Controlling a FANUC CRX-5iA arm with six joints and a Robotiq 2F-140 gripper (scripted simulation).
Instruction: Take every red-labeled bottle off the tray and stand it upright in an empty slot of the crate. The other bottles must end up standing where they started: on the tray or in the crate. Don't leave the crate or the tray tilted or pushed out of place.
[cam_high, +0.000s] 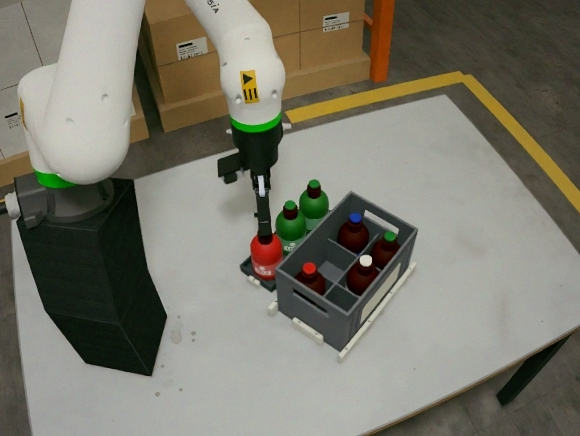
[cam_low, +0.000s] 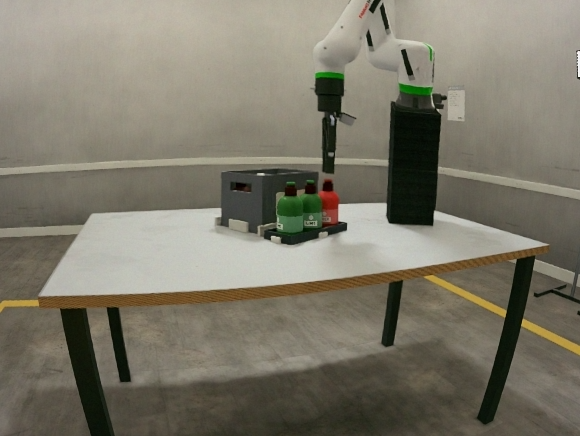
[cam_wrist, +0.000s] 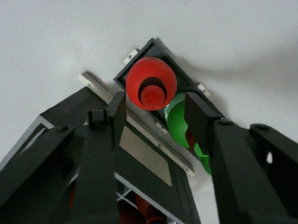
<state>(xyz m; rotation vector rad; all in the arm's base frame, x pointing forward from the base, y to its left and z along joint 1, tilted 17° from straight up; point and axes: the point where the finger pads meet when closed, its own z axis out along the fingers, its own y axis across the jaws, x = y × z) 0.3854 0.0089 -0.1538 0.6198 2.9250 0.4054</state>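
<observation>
My hand is 130 mm above the red-labeled bottle. Also, from my hand: dark tray (200 mm below, 80 mm ahead, 30 mm to the left); grey crate (150 mm to the right, 130 mm below, 130 mm ahead).
</observation>
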